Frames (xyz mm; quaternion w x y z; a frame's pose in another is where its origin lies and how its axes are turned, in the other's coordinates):
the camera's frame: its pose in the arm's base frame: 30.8 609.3 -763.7 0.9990 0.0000 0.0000 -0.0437
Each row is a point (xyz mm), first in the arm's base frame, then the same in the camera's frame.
Working: the arm's base frame: its pose in the camera's frame: 22.5 -609.7 763.7 0.9990 0.0000 0.0000 0.0437

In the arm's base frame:
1: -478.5 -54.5 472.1
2: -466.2 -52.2 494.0
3: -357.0 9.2 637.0
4: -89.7 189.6 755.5
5: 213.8 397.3 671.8
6: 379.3 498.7 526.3
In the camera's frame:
1: -449.4 -705.7 1235.8
2: -437.3 -702.4 1257.7
3: -333.9 -631.7 1400.7
4: -83.4 -428.6 1519.2
5: 200.8 -195.2 1435.5
6: 356.8 -79.7 1290.0

